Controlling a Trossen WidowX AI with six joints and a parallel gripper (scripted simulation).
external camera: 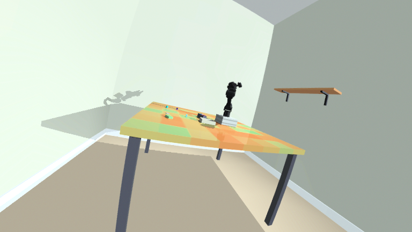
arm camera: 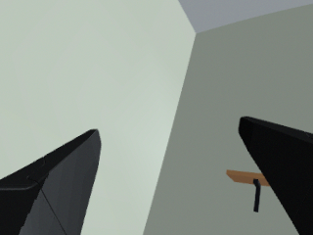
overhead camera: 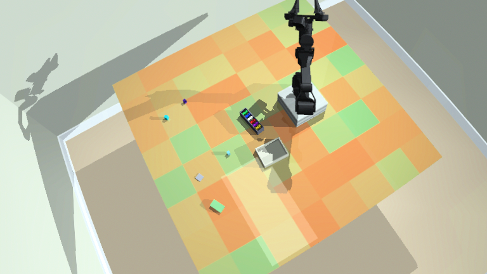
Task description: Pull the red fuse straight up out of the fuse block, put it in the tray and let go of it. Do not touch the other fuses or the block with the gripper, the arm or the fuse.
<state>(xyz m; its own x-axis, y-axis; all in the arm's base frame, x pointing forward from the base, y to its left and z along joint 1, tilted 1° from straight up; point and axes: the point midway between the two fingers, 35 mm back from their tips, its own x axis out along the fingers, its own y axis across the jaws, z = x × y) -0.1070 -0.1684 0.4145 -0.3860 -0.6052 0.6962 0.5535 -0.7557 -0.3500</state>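
Now: the red fuse 49 cm below my gripper tip, 39 cm ahead of it and 19 cm to the left of it. Round my gripper tip: green fuse (49 cm below, 40 cm ahead, 13 cm to the left); then blue fuse (49 cm below, 40 cm ahead, 15 cm to the left); then white fuse (49 cm below, 40 cm ahead, 17 cm to the left).
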